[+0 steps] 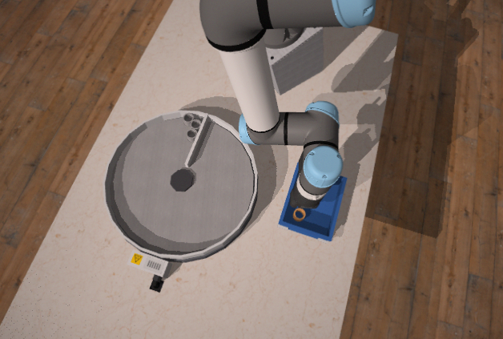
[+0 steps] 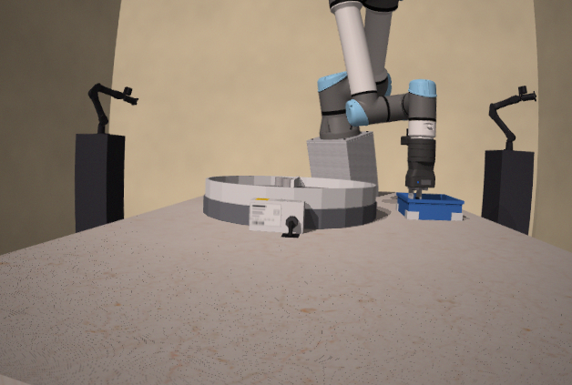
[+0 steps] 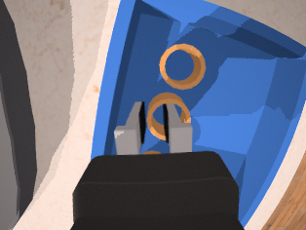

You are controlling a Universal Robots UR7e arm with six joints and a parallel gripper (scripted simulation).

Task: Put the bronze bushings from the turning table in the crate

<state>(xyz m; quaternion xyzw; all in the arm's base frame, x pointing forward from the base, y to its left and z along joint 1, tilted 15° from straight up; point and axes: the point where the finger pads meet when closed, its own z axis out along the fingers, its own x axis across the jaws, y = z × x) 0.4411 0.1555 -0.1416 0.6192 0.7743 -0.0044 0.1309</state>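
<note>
My hand is 3 cm to the right of the blue crate and 1 cm short of it. Round my hand: grey turning table (33 cm to the right, 5 cm ahead, 2 cm above).
</note>
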